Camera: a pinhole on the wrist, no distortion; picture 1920 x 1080 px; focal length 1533.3 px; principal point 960.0 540.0 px. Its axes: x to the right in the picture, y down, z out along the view. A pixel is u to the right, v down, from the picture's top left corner.
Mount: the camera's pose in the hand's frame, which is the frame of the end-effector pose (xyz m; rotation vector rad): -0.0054 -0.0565 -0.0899 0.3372 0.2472 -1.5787
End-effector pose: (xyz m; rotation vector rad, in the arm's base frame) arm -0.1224 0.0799 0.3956 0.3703 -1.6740 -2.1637
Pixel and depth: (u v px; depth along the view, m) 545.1 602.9 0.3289
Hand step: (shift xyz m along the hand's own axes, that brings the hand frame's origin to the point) -0.0105 -0.0930 0.2491
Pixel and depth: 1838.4 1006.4 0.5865
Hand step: 0.1312 -0.5883 0.3428
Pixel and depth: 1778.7 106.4 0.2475
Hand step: -0.0926 -0.2664 0.0888
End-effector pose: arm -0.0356 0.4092 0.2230 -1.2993 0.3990 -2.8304
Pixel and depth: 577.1 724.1 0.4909
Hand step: 0.0256 -0.1220 0.4143
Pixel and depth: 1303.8 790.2 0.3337
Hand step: 0.0273 -0.2489 0.1962
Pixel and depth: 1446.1 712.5 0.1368
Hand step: 0.0009 -0.1469 0.0224
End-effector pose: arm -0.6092 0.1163 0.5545 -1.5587 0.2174 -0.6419
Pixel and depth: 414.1 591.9 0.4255
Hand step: -0.0144 -0.0697 0.3617
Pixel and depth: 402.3 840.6 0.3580
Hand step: 0.0450 -0.0673 0.2940
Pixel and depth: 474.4 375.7 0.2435
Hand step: -0.0450 -0.0717 0.1633
